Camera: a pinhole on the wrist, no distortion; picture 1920 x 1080 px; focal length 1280.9 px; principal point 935.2 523.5 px. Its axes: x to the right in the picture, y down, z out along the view. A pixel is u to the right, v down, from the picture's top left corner.
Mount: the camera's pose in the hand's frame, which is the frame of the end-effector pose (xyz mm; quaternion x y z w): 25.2 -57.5 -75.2 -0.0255 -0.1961 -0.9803 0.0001
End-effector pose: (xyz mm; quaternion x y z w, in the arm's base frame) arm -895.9 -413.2 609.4 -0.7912 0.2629 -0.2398 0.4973
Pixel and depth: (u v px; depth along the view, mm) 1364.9 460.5 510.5
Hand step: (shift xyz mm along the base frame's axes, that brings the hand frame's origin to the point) 133.6 279.5 -317.5
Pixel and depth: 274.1 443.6 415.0
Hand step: 355.6 -25.9 -194.3
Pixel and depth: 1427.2 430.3 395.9
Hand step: 81.7 214.3 -236.5
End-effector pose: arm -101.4 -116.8 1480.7 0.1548 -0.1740 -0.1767 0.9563
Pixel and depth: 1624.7 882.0 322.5
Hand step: -222.2 -24.4 194.8
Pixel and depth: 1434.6 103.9 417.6
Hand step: -140.6 189.4 286.3
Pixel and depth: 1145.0 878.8 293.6
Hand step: -100.7 -68.1 195.3
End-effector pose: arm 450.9 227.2 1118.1 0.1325 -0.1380 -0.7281 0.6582
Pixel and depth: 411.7 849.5 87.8
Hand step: -52.4 -60.7 -5.9
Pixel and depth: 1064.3 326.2 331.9
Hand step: 28.0 -13.4 241.3
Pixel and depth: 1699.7 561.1 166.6
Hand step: -22.7 67.4 80.9
